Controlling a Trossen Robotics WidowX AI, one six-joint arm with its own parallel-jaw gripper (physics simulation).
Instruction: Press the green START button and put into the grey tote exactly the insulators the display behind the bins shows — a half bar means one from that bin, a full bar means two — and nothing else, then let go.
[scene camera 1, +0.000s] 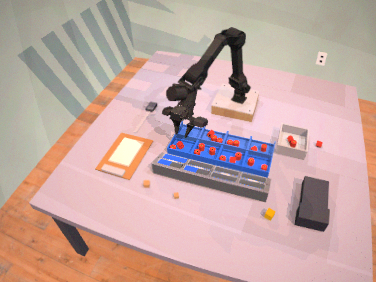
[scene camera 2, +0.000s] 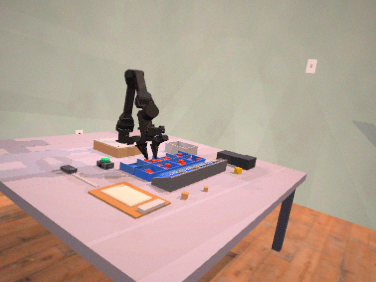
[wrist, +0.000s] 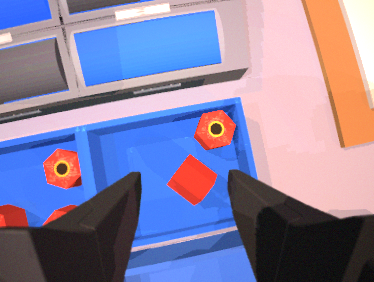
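My gripper (scene camera 1: 182, 135) (scene camera 2: 150, 158) (wrist: 184, 179) is partly open and empty, low over the blue bins (scene camera 1: 273, 152) (scene camera 2: 135, 172) (wrist: 86, 160). In the wrist view, a red insulator (wrist: 192, 181) lies on its side between and beyond the fingertips in the end bin; another insulator (wrist: 215, 130) stands in that bin's corner. The display (scene camera 1: 210, 186) (scene camera 2: 190, 178) (wrist: 234, 52) shows a full blue bar in the window beside this bin. The grey tote (scene camera 1: 291, 151) (scene camera 2: 175, 149) holds red insulators (scene camera 1: 291, 141). The green START button (scene camera 2: 105, 160) is hidden in scene camera 1.
A loose red piece (scene camera 1: 319, 144) lies outside the tote. A black box (scene camera 1: 312, 202) (scene camera 2: 236, 159), yellow cube (scene camera 1: 270, 214) (scene camera 2: 238, 170), two small orange cubes, an orange board (scene camera 1: 104, 159) (scene camera 2: 135, 210) and a dark gadget (scene camera 1: 151, 106) (scene camera 2: 68, 169) with a pale strip lie around the bins.
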